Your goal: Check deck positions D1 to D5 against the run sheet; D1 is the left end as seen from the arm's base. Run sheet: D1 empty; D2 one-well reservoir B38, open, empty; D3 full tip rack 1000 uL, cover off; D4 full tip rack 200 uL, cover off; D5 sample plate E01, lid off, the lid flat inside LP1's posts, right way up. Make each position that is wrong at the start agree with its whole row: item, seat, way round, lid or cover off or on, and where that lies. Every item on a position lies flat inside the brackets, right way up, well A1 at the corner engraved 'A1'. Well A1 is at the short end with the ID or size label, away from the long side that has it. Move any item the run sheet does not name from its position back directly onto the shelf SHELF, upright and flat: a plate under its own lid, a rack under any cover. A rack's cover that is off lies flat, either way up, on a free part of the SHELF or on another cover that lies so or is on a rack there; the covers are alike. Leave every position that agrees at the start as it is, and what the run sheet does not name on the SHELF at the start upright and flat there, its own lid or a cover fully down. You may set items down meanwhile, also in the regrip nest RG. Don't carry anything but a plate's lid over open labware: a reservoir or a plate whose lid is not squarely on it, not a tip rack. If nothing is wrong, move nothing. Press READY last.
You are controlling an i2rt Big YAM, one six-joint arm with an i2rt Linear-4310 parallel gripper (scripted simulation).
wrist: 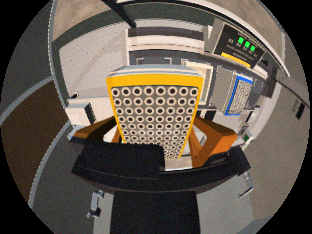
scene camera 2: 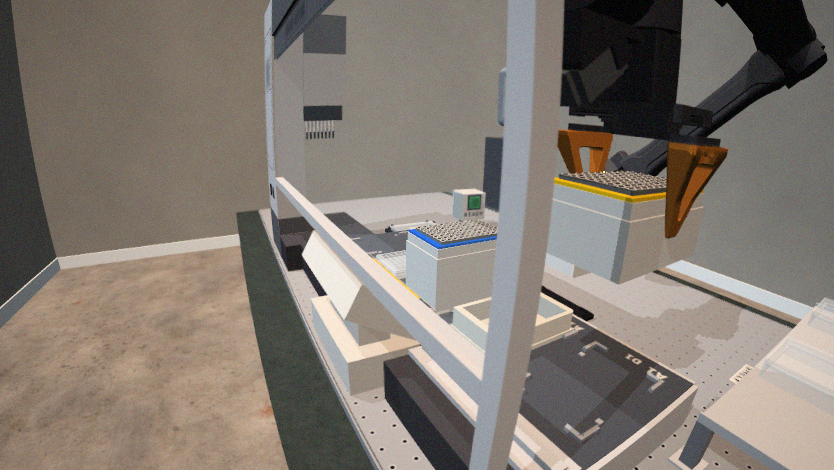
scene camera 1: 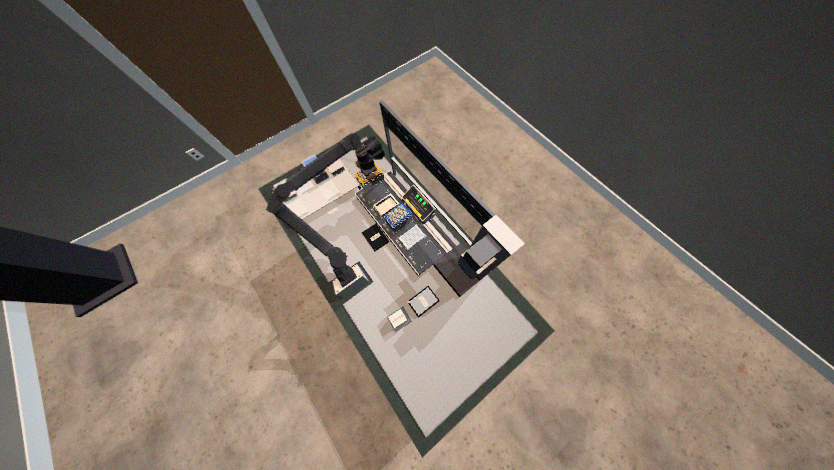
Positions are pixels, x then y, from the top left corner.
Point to a yellow-rimmed tip rack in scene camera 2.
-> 612, 224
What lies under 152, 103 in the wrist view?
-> A yellow-rimmed tip rack.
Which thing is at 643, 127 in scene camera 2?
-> My gripper.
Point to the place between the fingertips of my gripper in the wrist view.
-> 154, 115
